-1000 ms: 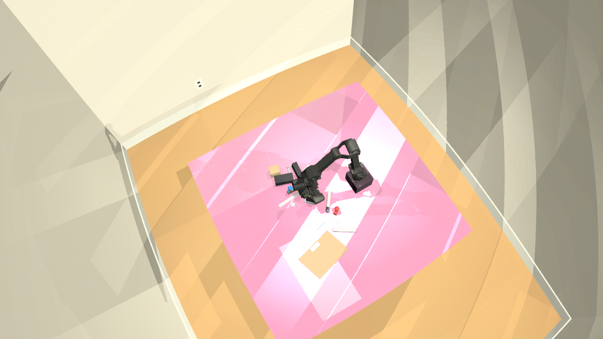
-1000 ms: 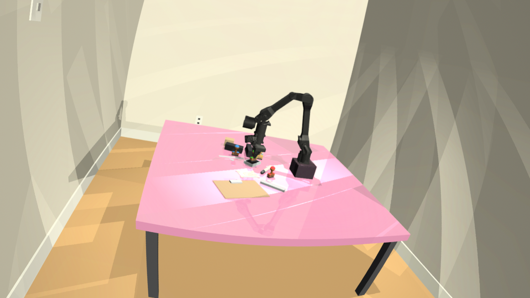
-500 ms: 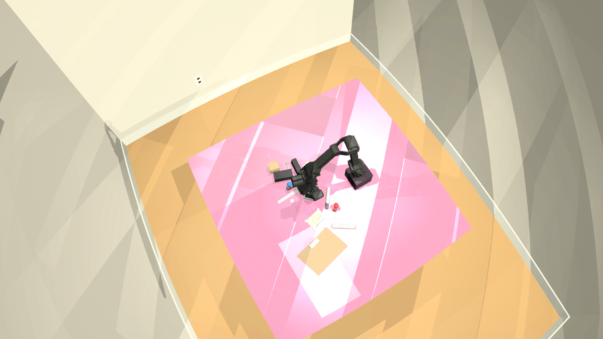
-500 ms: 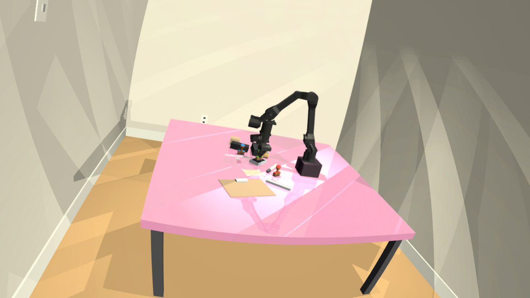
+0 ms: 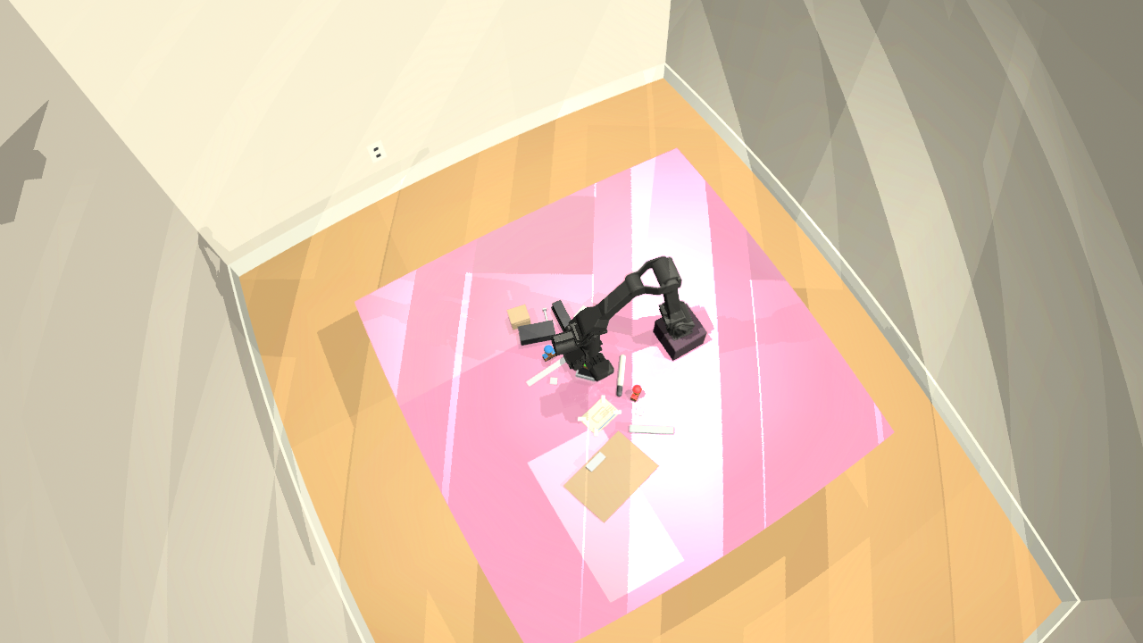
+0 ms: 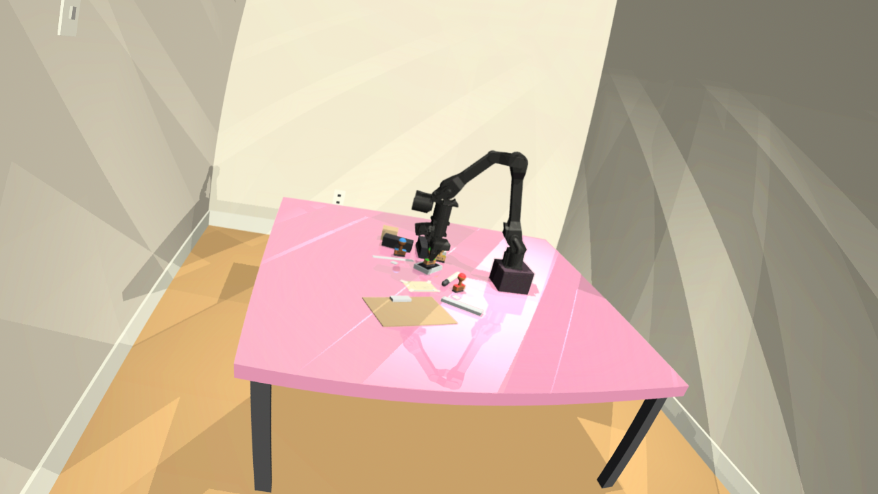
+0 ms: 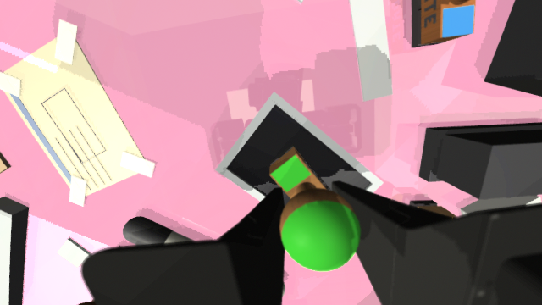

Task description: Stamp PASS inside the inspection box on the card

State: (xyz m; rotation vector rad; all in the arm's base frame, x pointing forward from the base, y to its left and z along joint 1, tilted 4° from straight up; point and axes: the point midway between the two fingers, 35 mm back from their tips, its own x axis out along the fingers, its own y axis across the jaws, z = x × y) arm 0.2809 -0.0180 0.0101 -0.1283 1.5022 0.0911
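My gripper tip is 3 cm above the black ink pad. Round my gripper tip: yellow stamp (4 cm behind, 10 cm to the right, 2 cm below); then grey ruler (12 cm ahead, 3 cm to the right, 4 cm below); then blue stamp (10 cm ahead, 7 cm to the right, 2 cm below).
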